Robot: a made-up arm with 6 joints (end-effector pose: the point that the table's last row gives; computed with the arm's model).
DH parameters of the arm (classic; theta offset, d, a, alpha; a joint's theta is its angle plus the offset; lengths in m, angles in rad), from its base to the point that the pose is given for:
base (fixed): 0.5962 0 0.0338 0
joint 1: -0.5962 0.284 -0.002 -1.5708
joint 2: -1.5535 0 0.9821 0
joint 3: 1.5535 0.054 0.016 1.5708
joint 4: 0 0.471 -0.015 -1.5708
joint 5: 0 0.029 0.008 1.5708
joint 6: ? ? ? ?
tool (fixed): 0.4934 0.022 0 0
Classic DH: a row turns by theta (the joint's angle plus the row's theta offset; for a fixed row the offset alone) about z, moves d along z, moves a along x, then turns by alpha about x.
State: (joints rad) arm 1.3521 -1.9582 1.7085 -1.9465 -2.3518 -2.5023
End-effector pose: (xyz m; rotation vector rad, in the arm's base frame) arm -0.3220 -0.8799 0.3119 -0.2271 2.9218 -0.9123
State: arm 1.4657 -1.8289 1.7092 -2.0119 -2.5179 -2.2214
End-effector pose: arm -0.2046 -0.9028 0.4249 -0.0003 -2.7492 1.4391
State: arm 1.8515 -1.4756 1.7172 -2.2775 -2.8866 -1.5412
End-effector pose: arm 0.1627 -0.8068 0.7226 -0.8904 -1.9376 2.2460
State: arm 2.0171 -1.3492 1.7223 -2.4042 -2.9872 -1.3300
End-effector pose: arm 0.2820 -0.7100 0.8185 1.2648 1.6803 -2.2871
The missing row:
joint 6: 1.5495 0.1231 0.0115 1.4388
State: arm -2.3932 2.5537 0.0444 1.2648 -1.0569 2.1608
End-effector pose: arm -0.6362 -0.5175 -0.9562 -0.2367 -0.6707 1.7372
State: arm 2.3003 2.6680 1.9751 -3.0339 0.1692 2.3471
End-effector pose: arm 0.1261 -0.1181 -0.6103 -0.8610 0.3009 -1.7501
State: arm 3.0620 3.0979 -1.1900 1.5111 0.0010 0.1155
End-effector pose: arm -0.5715 -0.0037 -0.8710 0.4834 -1.8025 1.6402
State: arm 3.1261 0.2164 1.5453 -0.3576 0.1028 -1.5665
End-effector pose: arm -0.7753 -0.0232 1.0929 -1.0377 0.9839 1.6204
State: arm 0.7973 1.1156 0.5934 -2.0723 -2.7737 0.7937
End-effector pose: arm 0.8194 0.9647 0.5539 2.2045 -2.1881 -0.4600
